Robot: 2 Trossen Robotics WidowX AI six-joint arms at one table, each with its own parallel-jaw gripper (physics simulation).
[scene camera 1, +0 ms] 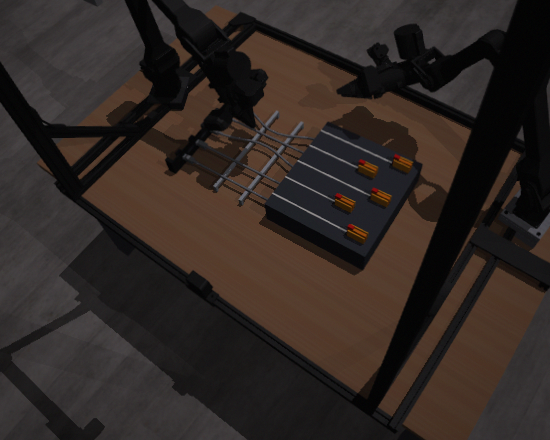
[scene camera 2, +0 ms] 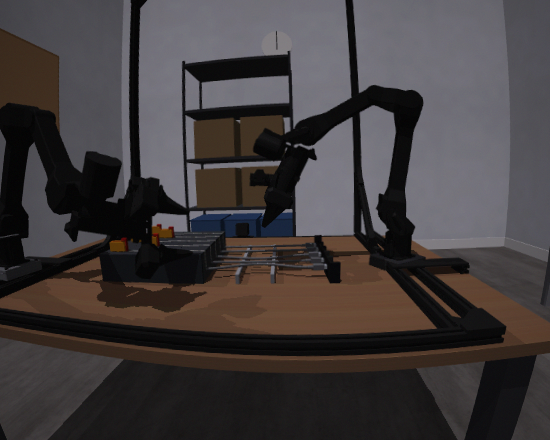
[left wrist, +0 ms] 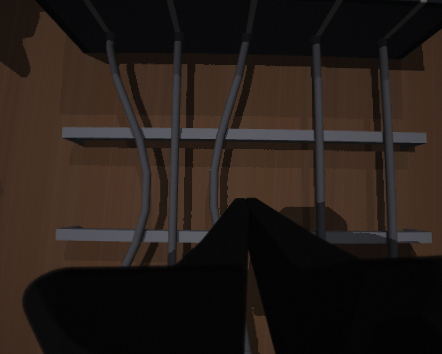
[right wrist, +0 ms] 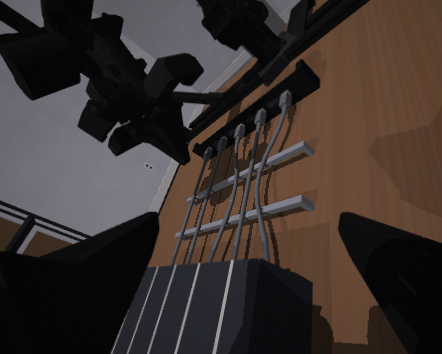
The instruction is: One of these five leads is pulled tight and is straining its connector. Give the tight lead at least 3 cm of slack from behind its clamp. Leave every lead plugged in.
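Places are measured from the left arm's base along level axes (x ahead, y down, z left), in metres.
Pixels of known places: left gripper, fingertip midpoint: [scene camera 1: 253, 127] [scene camera 2: 263, 226] [left wrist: 244, 208] [right wrist: 187, 163]; right gripper, fingertip midpoint: [scene camera 1: 339, 93] [scene camera 2: 190, 232] [right wrist: 248, 221]; left arm's base, origin of the base link: [scene camera 1: 168, 88] [scene camera 2: 397, 255] [right wrist: 271, 52]; right arm's base, origin of the base link: [scene camera 1: 531, 211] [scene camera 2: 12, 263].
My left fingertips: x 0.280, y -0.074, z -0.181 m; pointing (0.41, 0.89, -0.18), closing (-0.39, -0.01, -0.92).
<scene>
Ahead of a thing's pixels: the offset from my left fingertips to its middle. "spot": to the spot under its first point. Level surfaces: height alone.
Five grey leads run from a black socket bar [scene camera 1: 174, 162] [scene camera 2: 333, 272] [right wrist: 306, 76] over two rails to a dark box [scene camera 1: 310, 200] [right wrist: 287, 300] with orange clamps, one being the clamp {spot: dy +0.013, dx +0.273, dz -0.092 m} [scene camera 1: 368, 170]. All five plugs sit at the bar in the right wrist view. In the left wrist view the first lead {spot: dy +0.074, dx +0.041, dz +0.049 m} [left wrist: 146, 180] and third lead {spot: dy +0.074, dx +0.024, dz +0.003 m} [left wrist: 215, 175] bow; the second lead {spot: dy +0.074, dx +0.049, dz +0.023 m} [left wrist: 175, 155], fourth lead {spot: dy +0.074, dx +0.009, dz -0.072 m} [left wrist: 318, 150] and fifth lead {spot: dy +0.075, dx -0.012, dz -0.119 m} [left wrist: 388, 150] run nearly straight. My left gripper [scene camera 1: 254, 125] [scene camera 2: 265, 225] [left wrist: 244, 208] [right wrist: 187, 163] is shut, empty, above the leads. My right gripper [scene camera 2: 194, 232] [right wrist: 248, 221] is open and empty beside the box.
The front rail [scene camera 1: 241, 201] [left wrist: 280, 135] and the other rail [scene camera 1: 217, 188] [left wrist: 70, 235] cross under the leads. A black frame [scene camera 1: 300, 345] [scene camera 2: 250, 342] edges the wooden table {dy +0.101 m} [scene camera 1: 200, 235]. A dark upright post [scene camera 1: 440, 250] stands at the right in scene camera 1.
</scene>
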